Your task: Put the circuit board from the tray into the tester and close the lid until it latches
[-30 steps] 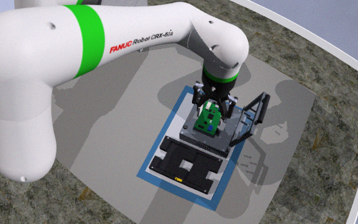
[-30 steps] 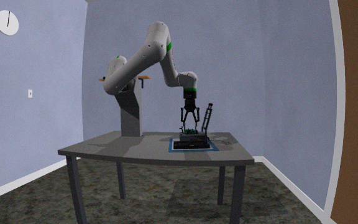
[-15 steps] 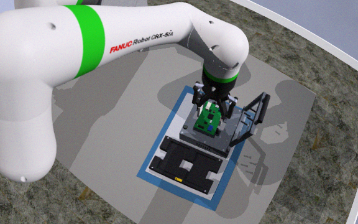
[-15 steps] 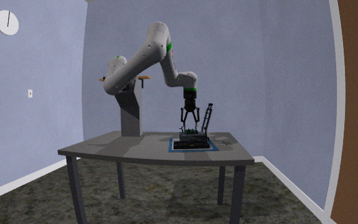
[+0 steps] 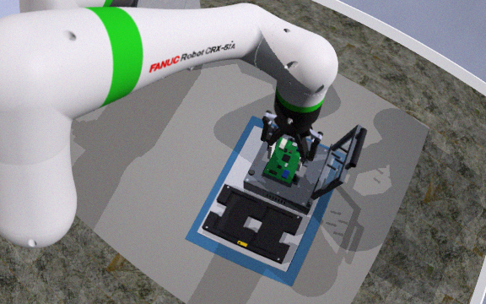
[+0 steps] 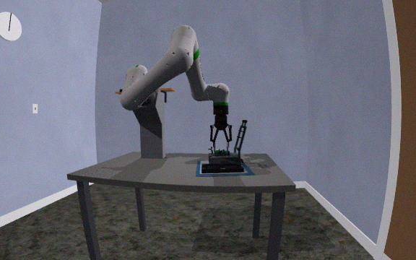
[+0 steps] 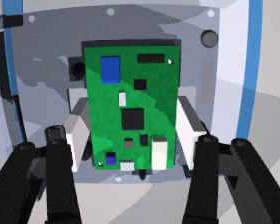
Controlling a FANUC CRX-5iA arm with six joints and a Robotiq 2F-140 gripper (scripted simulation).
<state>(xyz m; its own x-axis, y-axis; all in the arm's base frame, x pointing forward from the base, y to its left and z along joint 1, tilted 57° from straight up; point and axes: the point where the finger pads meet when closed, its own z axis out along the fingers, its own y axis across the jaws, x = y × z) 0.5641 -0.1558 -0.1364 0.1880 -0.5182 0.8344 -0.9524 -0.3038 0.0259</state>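
Now: hand 20 mm above the green circuit board. From my hand the other things lie so: black latch hook (70 mm behind, 40 mm to the left, 10 mm below); lid (120 mm ahead, 80 mm above, 20 mm to the left).
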